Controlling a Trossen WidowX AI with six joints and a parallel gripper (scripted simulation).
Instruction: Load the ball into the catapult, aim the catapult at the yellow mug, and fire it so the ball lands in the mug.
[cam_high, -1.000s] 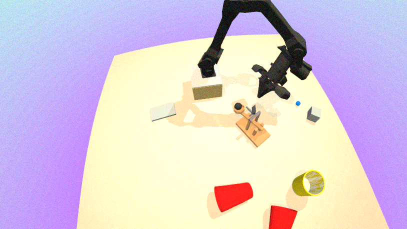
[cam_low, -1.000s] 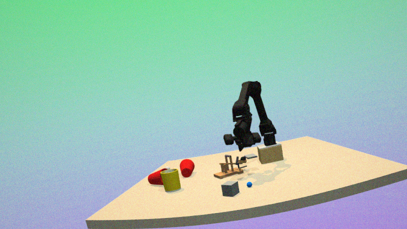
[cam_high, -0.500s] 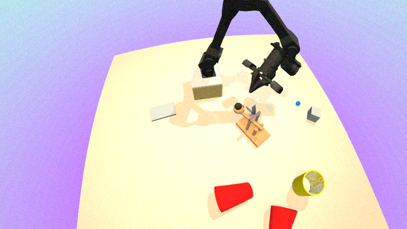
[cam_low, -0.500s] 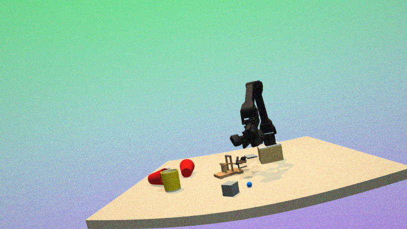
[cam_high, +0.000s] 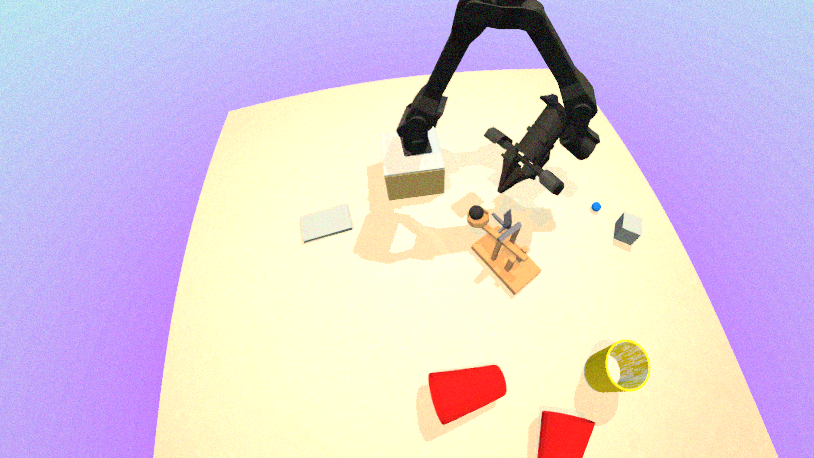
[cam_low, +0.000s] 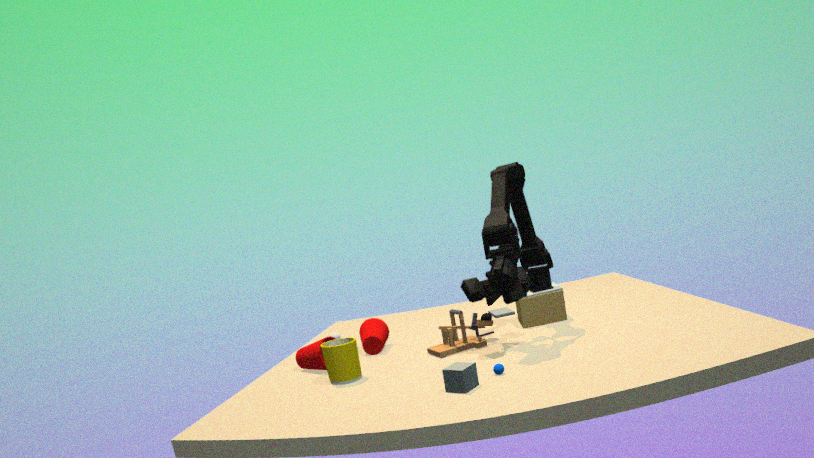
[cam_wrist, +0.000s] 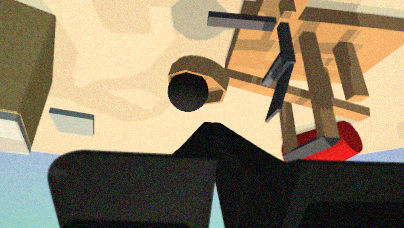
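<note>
Now: the black ball 10 mm ahead of my gripper tip, 50 mm to the right of it and 50 mm below it. Round my gripper tip: blue ball: 20 mm ahead, 280 mm to the left, 100 mm below; then grey cube: 110 mm ahead, 330 mm to the left, 80 mm below; then wooden catapult: 70 mm ahead, 10 mm to the right, 60 mm below.
</note>
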